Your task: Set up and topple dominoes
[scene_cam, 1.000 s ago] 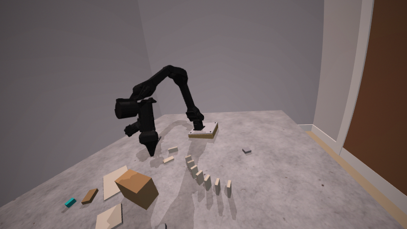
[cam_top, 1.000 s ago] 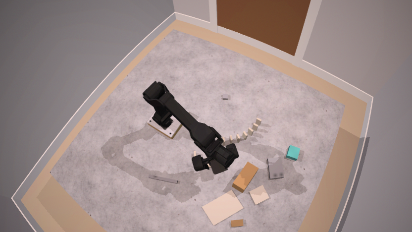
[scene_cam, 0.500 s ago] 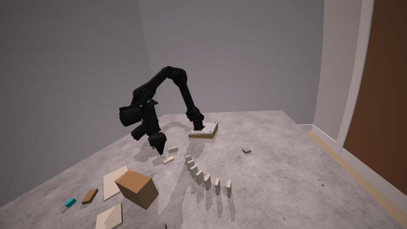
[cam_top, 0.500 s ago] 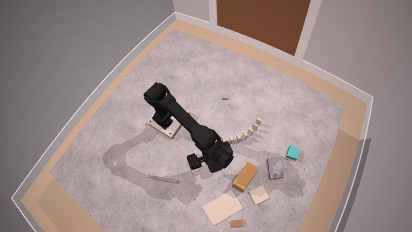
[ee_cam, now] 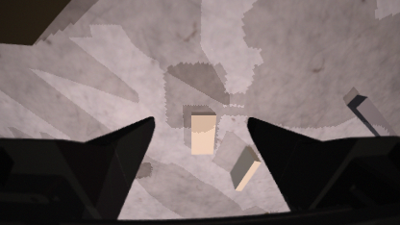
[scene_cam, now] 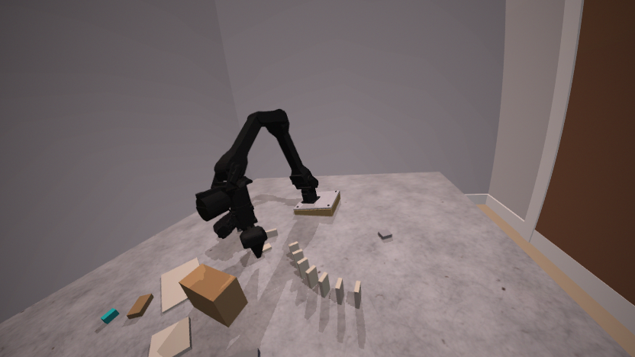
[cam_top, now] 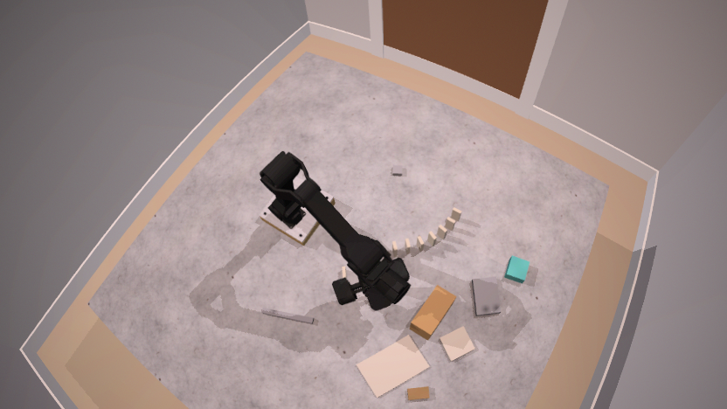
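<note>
Now: the orange box 16 cm ahead of my gripper tip, 5 cm to the left of it and 2 cm above it. From my gripper tip the other things lie so: grey strip: 21 cm to the right, 13 cm behind, 1 cm below; small cream tile: 27 cm ahead, 4 cm to the left, 1 cm below; cream flat panel: 18 cm ahead, 12 cm to the right, 2 cm below.
</note>
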